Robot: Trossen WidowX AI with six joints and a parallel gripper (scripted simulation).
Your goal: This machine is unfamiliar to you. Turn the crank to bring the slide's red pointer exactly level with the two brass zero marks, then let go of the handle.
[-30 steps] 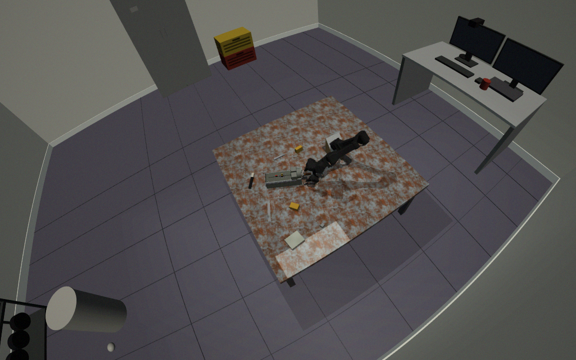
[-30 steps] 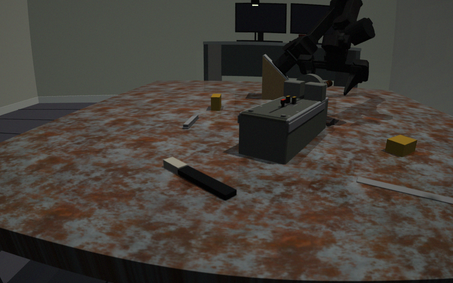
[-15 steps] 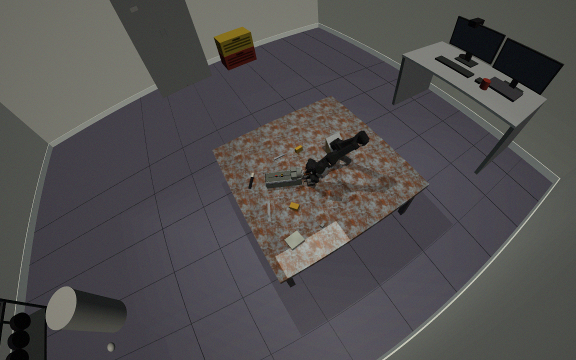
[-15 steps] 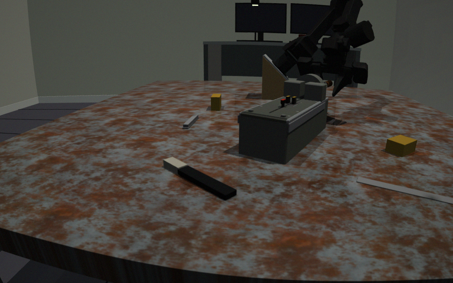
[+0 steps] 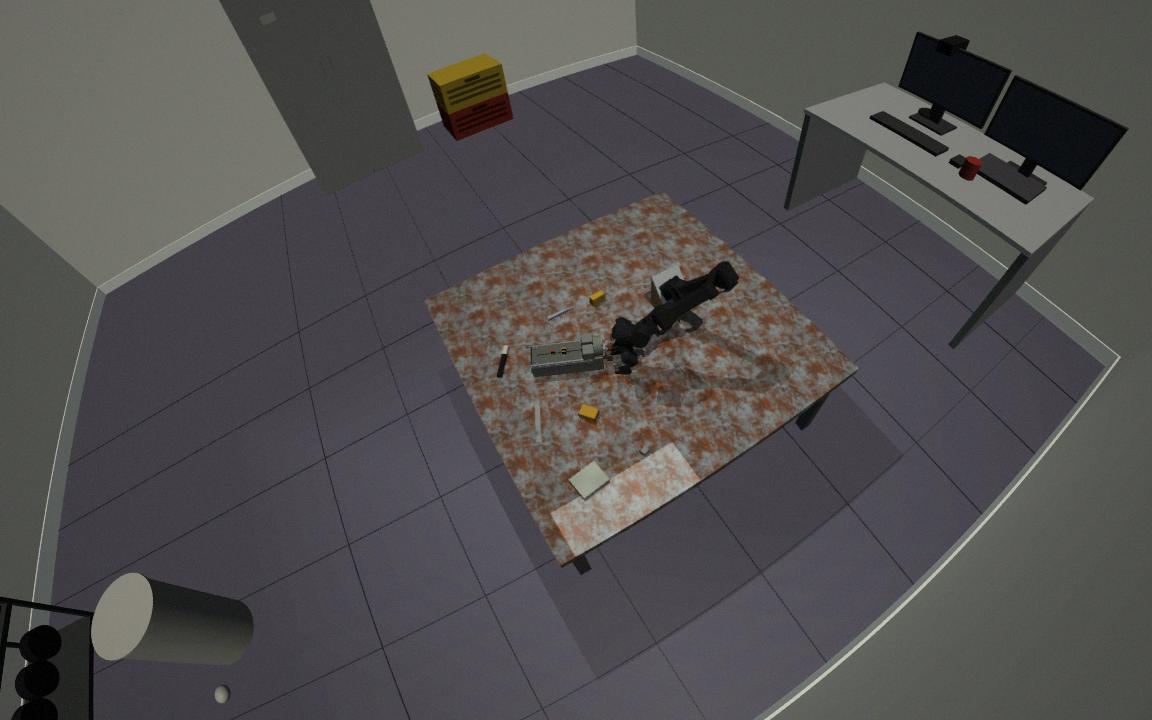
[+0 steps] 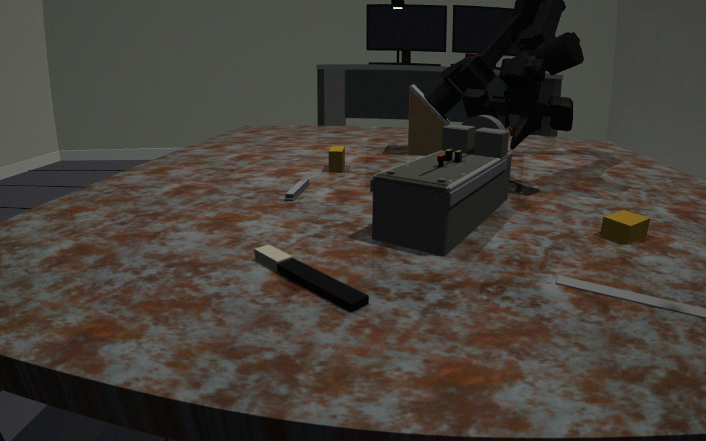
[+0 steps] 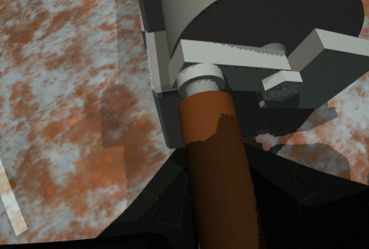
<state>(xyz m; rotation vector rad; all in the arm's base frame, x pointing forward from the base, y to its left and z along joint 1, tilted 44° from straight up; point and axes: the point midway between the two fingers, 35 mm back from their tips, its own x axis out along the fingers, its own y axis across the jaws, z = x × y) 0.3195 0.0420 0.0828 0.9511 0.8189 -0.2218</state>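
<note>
My gripper tip is now 160 mm short of the red pointer, 130 mm to the left of it and 10 mm below it. Round my gripper tip: small grey bar 330 mm to the right, 70 mm below, 20 mm ahead; brown crank handle 20 mm above, 10 mm to the left, 10 mm behind; grey strip 350 mm ahead, 70 mm below, 40 mm to the left.
</note>
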